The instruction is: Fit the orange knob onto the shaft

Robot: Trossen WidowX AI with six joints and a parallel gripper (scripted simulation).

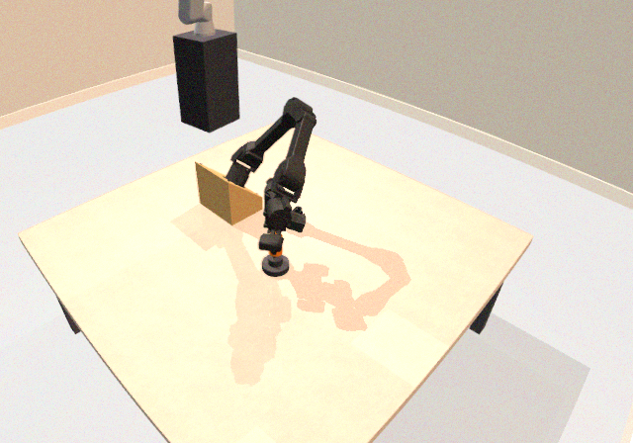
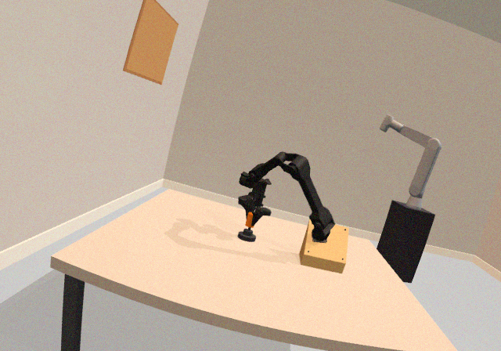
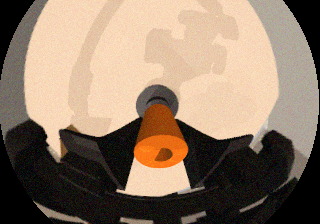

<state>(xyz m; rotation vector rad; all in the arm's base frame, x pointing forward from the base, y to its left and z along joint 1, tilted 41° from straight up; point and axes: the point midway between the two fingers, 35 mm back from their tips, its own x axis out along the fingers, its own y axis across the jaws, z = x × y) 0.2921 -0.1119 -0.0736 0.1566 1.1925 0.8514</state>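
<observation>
The orange knob lies 2 cm above my gripper tip. From my gripper tip the other things lie so: dark round pedestal 4 cm below.
</observation>
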